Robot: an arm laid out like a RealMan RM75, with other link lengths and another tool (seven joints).
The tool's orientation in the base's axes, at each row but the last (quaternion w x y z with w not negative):
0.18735, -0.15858, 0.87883, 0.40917
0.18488, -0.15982, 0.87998, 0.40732
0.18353, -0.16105, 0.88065, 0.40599
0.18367, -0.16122, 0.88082, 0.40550
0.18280, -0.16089, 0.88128, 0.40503
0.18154, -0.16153, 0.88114, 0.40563
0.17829, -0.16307, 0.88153, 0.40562
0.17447, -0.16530, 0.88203, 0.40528
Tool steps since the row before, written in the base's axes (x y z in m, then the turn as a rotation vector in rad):
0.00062, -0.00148, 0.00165, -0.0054, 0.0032, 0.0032
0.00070, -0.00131, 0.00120, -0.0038, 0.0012, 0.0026
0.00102, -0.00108, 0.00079, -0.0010, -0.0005, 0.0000
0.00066, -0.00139, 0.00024, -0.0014, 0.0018, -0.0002
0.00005, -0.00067, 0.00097, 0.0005, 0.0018, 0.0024
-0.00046, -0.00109, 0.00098, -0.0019, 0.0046, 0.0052
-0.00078, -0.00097, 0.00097, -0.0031, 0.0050, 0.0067
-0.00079, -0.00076, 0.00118, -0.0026, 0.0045, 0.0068
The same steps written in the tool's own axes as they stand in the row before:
-0.00112, -0.00009, -0.00201, 0.0029, 0.0064, -0.0005
-0.00099, -0.00032, -0.00160, 0.0020, 0.0041, -0.0014
-0.00111, -0.00059, -0.00112, 0.0009, 0.0001, -0.0006
-0.00050, -0.00099, -0.00109, 0.0011, 0.0016, 0.0012
-0.00039, 0.00020, -0.00110, -0.0018, 0.0025, 0.0000
0.00011, 0.00017, -0.00152, -0.0013, 0.0071, 0.0001
0.00039, 0.00038, -0.00148, -0.0010, 0.0088, -0.0008
0.00029, 0.00065, -0.00145, -0.0014, 0.0084, -0.0011

